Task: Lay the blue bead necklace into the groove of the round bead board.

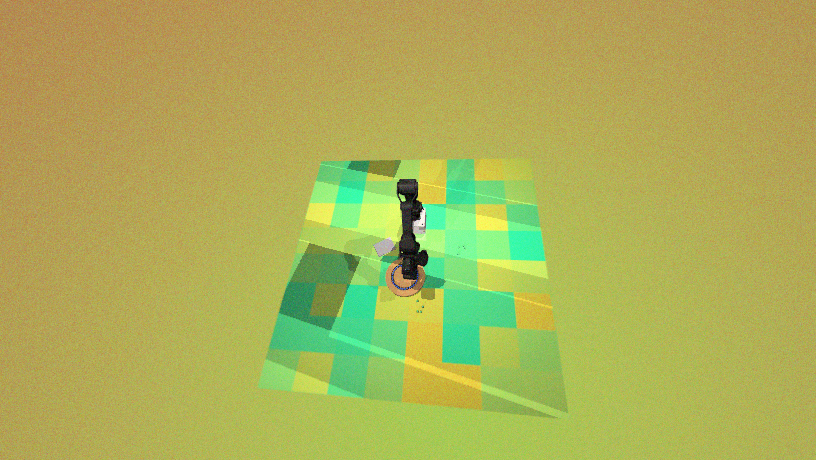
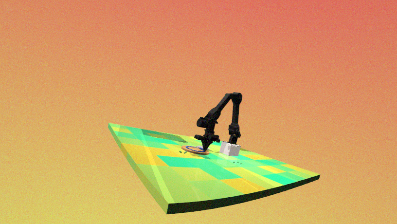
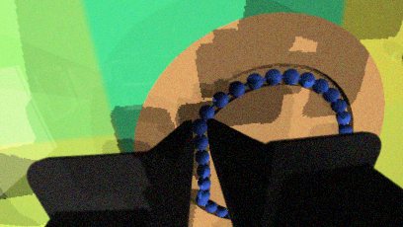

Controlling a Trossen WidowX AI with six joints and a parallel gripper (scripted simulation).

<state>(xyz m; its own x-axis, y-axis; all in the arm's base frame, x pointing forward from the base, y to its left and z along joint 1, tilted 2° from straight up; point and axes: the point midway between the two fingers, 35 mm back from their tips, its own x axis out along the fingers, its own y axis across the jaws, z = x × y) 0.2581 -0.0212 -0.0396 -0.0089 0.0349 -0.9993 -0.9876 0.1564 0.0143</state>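
Right now my gripper tip is 50 mm short of the round bead board, 40 mm to the left of it and 10 mm above it. The rest, counted from my gripper tip: flat grey piece 150 mm to the right, 130 mm behind, 20 mm below.
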